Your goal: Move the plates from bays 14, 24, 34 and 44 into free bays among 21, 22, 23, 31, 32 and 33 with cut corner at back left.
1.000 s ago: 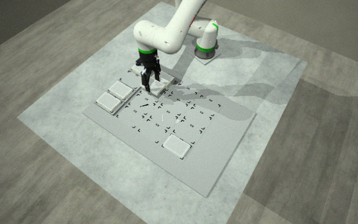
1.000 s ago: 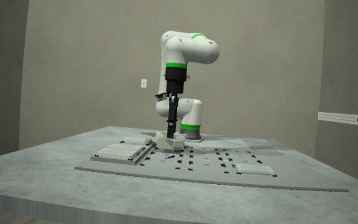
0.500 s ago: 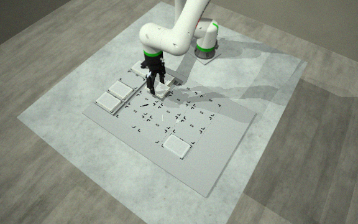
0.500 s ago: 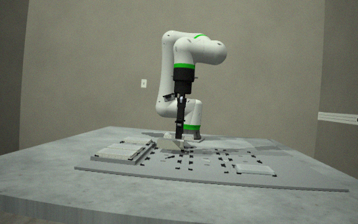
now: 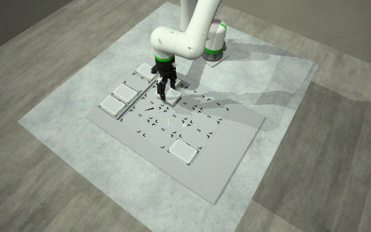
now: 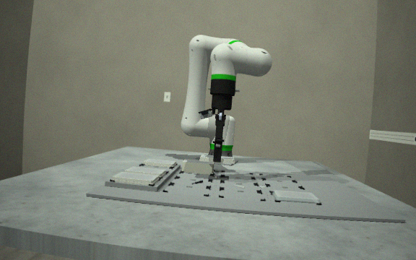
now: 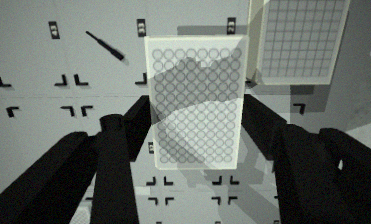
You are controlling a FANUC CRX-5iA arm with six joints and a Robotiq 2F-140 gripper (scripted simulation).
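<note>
The white tip is 11 cm ahead of my hand, 8 cm to the left of it and 9 cm below it. Also, from my hand: sealed deep-well block: 11 cm behind, 8 cm to the right, 8 cm below; then plate: 21 cm ahead, 25 cm to the left, 9 cm below; then thin black stick: 11 cm ahead, 6 cm to the right, 9 cm below.
</note>
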